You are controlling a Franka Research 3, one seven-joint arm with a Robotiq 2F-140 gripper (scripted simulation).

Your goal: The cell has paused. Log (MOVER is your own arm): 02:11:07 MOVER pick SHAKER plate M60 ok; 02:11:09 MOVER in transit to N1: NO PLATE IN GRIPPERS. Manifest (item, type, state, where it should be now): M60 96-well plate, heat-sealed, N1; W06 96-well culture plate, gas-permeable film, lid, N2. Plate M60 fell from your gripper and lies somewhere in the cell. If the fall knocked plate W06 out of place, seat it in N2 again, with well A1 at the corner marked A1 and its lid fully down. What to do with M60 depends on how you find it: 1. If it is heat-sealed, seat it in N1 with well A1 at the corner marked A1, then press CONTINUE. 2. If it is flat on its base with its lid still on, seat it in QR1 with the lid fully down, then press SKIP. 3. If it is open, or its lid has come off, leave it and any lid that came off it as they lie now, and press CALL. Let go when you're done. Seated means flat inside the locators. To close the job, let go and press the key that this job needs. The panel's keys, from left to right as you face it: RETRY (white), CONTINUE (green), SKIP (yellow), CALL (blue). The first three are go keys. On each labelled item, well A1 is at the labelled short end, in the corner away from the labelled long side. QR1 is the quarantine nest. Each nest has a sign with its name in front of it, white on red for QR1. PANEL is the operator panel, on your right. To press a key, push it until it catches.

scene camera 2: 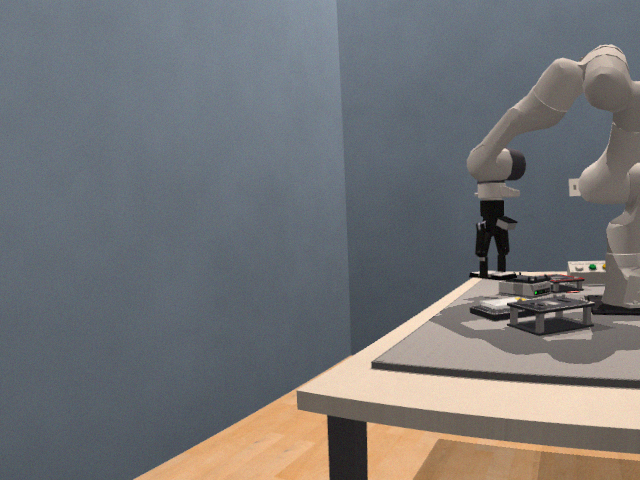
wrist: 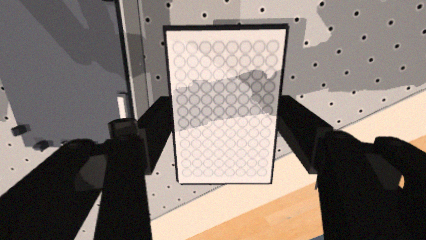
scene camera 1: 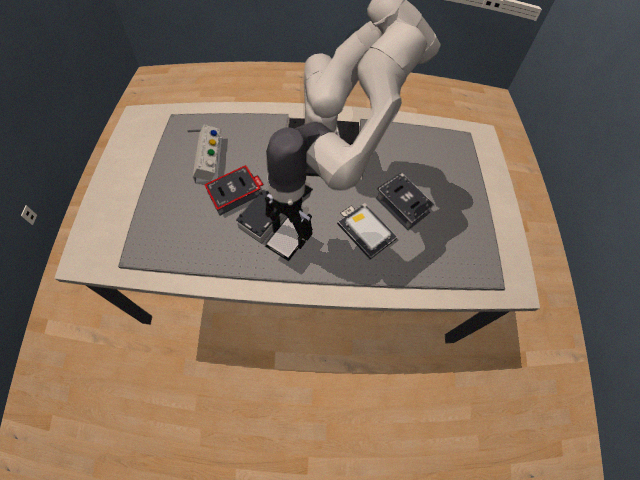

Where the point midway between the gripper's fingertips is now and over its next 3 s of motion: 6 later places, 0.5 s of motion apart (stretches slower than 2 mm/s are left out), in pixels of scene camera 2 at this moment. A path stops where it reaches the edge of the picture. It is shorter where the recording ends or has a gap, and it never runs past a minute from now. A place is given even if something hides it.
My gripper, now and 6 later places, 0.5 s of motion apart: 492, 276; 492, 266; 492, 258; 493, 256; 493, 256; 491, 256; 490, 258
